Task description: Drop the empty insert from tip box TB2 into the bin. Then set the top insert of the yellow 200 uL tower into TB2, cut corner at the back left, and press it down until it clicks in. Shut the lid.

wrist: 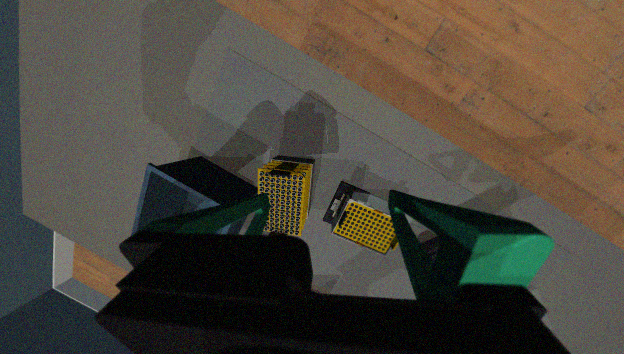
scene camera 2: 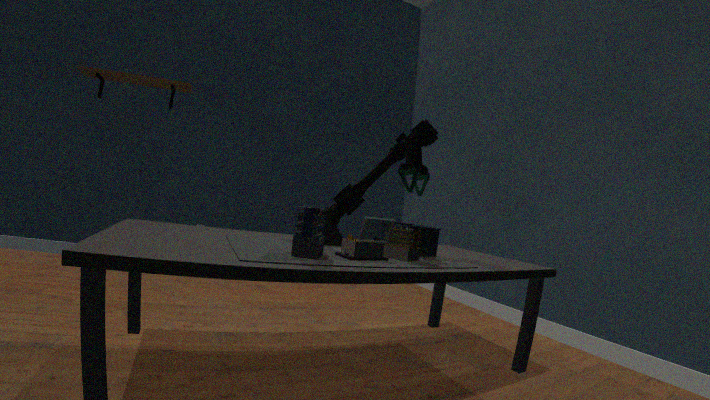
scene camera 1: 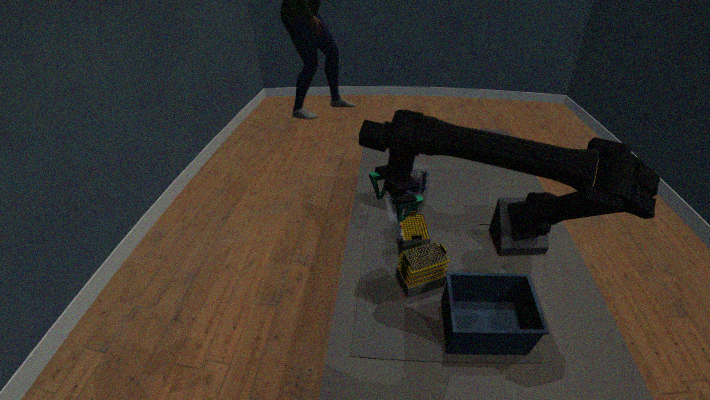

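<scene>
My gripper (scene camera 1: 390,207) (scene camera 2: 416,192) (wrist: 325,198) is open and empty, high above the table, near tip box TB2 in scene camera 1. TB2 (scene camera 1: 414,244) (scene camera 2: 363,249) stands with its clear lid (scene camera 2: 378,228) up. A yellow insert (scene camera 1: 414,227) (wrist: 365,226) with empty-looking dark holes sits on TB2; its cut corner cannot be made out. The yellow tower (scene camera 1: 425,270) (scene camera 2: 404,240) (wrist: 308,200) stands between TB2 and the bin. Its top insert (scene camera 1: 426,256) (wrist: 284,197) is filled with tips. The blue bin (scene camera 1: 495,331) (scene camera 2: 429,241) (wrist: 145,192) shows no insert in the visible part of its inside.
A blue tower (scene camera 2: 308,232) stands on TB2's other side; the arm mostly hides it in scene camera 1. The arm's base (scene camera 1: 522,245) stands behind the row on the table (scene camera 1: 380,370) (scene camera 2: 175,240). A person (scene camera 1: 310,55) stands beyond the table.
</scene>
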